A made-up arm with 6 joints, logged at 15 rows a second.
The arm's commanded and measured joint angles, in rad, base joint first. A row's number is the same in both.
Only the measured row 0 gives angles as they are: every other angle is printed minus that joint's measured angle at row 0.
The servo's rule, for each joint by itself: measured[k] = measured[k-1] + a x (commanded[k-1-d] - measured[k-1]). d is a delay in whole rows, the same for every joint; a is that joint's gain. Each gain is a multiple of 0.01, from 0.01 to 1. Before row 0 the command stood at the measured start. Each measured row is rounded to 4 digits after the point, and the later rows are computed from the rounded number. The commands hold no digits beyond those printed.
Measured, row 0:
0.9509 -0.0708 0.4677 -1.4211 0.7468 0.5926
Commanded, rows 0 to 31:
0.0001 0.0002 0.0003 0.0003 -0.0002 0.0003
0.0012 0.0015 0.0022 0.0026 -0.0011 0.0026
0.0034 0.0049 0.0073 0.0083 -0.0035 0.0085
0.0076 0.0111 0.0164 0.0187 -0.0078 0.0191
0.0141 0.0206 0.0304 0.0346 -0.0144 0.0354
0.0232 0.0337 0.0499 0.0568 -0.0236 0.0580
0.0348 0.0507 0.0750 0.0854 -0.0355 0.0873
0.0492 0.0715 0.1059 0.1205 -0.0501 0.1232
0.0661 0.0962 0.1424 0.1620 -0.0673 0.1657
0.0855 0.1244 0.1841 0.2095 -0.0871 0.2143
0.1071 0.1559 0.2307 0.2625 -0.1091 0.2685
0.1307 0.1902 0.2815 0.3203 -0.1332 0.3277
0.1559 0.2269 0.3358 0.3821 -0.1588 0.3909
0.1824 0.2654 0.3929 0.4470 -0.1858 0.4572
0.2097 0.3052 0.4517 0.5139 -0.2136 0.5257
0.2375 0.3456 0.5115 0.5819 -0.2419 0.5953
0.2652 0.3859 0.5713 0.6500 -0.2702 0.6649
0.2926 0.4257 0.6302 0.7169 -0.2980 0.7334
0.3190 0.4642 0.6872 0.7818 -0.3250 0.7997
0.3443 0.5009 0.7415 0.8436 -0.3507 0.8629
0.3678 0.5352 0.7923 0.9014 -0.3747 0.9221
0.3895 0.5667 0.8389 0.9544 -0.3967 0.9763
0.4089 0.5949 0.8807 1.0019 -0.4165 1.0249
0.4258 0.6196 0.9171 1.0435 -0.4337 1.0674
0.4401 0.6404 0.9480 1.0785 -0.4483 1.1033
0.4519 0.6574 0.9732 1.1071 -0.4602 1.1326
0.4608 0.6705 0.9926 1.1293 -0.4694 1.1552
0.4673 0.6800 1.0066 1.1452 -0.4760 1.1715
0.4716 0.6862 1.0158 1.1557 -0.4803 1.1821
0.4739 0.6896 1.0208 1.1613 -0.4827 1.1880
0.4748 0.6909 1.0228 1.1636 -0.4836 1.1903
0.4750 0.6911 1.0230 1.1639 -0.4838 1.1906
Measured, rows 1 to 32:
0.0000 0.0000 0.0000 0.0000 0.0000 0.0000
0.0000 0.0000 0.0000 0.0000 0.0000 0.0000
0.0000 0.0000 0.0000 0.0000 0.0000 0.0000
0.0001 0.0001 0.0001 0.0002 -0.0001 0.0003
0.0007 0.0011 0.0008 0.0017 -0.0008 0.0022
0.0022 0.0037 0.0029 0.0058 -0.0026 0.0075
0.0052 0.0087 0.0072 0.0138 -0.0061 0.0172
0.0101 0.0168 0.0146 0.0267 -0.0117 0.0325
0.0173 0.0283 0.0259 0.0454 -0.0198 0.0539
0.0269 0.0435 0.0416 0.0702 -0.0305 0.0820
0.0392 0.0625 0.0622 0.1014 -0.0438 0.1166
0.0540 0.0854 0.0879 0.1390 -0.0598 0.1578
0.0713 0.1119 0.1187 0.1827 -0.0784 0.2053
0.0910 0.1418 0.1545 0.2322 -0.0993 0.2584
0.1128 0.1747 0.1951 0.2868 -0.1224 0.3166
0.1365 0.2102 0.2401 0.3459 -0.1472 0.3790
0.1617 0.2477 0.2890 0.4086 -0.1734 0.4447
0.1881 0.2868 0.3411 0.4739 -0.2007 0.5127
0.2153 0.3268 0.3956 0.5409 -0.2287 0.5821
0.2427 0.3670 0.4518 0.6085 -0.2569 0.6517
0.2701 0.4069 0.5089 0.6757 -0.2848 0.7203
0.2970 0.4459 0.5660 0.7415 -0.3121 0.7870
0.3230 0.4833 0.6222 0.8048 -0.3383 0.8508
0.3476 0.5186 0.6766 0.8647 -0.3631 0.9107
0.3706 0.5513 0.7285 0.9203 -0.3859 0.9658
0.3917 0.5809 0.7772 0.9709 -0.4067 1.0154
0.4105 0.6072 0.8220 1.0159 -0.4251 1.0591
0.4268 0.6298 0.8623 1.0547 -0.4409 1.0962
0.4406 0.6486 0.8978 1.0872 -0.4540 1.1268
0.4517 0.6635 0.9281 1.1133 -0.4645 1.1507
0.4603 0.6747 0.9532 1.1331 -0.4723 1.1682
0.4665 0.6825 0.9732 1.1471 -0.4777 1.1799
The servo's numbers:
d 3
a 0.55 0.68 0.32 0.62 0.68 0.84

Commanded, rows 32 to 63:
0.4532 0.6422 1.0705 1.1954 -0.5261 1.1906
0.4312 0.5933 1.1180 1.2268 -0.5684 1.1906
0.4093 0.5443 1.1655 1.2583 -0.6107 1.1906
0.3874 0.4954 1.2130 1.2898 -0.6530 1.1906
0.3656 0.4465 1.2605 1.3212 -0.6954 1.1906
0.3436 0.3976 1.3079 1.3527 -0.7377 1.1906
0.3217 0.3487 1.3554 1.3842 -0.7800 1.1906
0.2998 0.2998 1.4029 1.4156 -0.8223 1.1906
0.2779 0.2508 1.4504 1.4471 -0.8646 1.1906
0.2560 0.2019 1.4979 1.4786 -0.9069 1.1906
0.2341 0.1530 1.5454 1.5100 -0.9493 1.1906
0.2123 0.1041 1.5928 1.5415 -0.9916 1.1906
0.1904 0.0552 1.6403 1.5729 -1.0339 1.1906
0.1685 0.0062 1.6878 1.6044 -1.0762 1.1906
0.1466 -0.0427 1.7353 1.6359 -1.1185 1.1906
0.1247 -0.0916 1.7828 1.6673 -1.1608 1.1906
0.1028 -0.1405 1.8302 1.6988 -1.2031 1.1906
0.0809 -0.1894 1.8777 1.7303 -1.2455 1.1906
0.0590 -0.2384 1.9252 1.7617 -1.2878 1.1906
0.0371 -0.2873 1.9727 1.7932 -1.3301 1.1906
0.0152 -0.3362 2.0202 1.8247 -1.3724 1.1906
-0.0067 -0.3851 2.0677 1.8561 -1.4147 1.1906
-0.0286 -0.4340 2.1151 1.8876 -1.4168 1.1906
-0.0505 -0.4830 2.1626 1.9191 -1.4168 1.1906
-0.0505 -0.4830 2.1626 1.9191 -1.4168 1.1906
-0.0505 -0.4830 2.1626 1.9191 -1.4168 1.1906
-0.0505 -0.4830 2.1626 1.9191 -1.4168 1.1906
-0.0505 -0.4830 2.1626 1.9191 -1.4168 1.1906
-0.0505 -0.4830 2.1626 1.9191 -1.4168 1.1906
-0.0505 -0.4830 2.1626 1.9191 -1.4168 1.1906
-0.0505 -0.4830 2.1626 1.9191 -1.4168 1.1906
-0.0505 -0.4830 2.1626 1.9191 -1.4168 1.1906
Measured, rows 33 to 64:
0.4706 0.6873 0.9884 1.1559 -0.4811 1.1867
0.4729 0.6897 0.9994 1.1607 -0.4828 1.1897
0.4741 0.6907 1.0070 1.1627 -0.4835 1.1905
0.4626 0.6577 1.0273 1.1830 -0.5125 1.1906
0.4453 0.6139 1.0563 1.2102 -0.5505 1.1906
0.4255 0.5666 1.0912 1.2400 -0.5914 1.1906
0.4045 0.5182 1.1302 1.2709 -0.6333 1.1906
0.3831 0.4694 1.1719 1.3021 -0.6755 1.1906
0.3614 0.4206 1.2154 1.3335 -0.7178 1.1906
0.3396 0.3717 1.2602 1.3649 -0.7601 1.1906
0.3177 0.3228 1.3059 1.3963 -0.8024 1.1906
0.2958 0.2738 1.3521 1.4278 -0.8447 1.1906
0.2739 0.2249 1.3988 1.4593 -0.8870 1.1906
0.2520 0.1760 1.4457 1.4907 -0.9294 1.1906
0.2302 0.1271 1.4928 1.5222 -0.9717 1.1906
0.2083 0.0782 1.5400 1.5536 -1.0140 1.1906
0.1864 0.0292 1.5873 1.5851 -1.0563 1.1906
0.1645 -0.0197 1.6347 1.6166 -1.0986 1.1906
0.1426 -0.0686 1.6821 1.6480 -1.1409 1.1906
0.1207 -0.1175 1.7295 1.6795 -1.1832 1.1906
0.0988 -0.1664 1.7769 1.7110 -1.2256 1.1906
0.0769 -0.2154 1.8244 1.7424 -1.2679 1.1906
0.0550 -0.2643 1.8719 1.7739 -1.3102 1.1906
0.0331 -0.3132 1.9194 1.8054 -1.3525 1.1906
0.0112 -0.3621 1.9669 1.8368 -1.3948 1.1906
-0.0107 -0.4110 2.0143 1.8683 -1.4098 1.1906
-0.0326 -0.4600 2.0618 1.8998 -1.4146 1.1906
-0.0424 -0.4756 2.0941 1.9118 -1.4161 1.1906
-0.0469 -0.4806 2.1160 1.9163 -1.4166 1.1906
-0.0489 -0.4822 2.1309 1.9180 -1.4167 1.1906
-0.0498 -0.4827 2.1410 1.9187 -1.4168 1.1906
-0.0502 -0.4829 2.1479 1.9189 -1.4168 1.1906

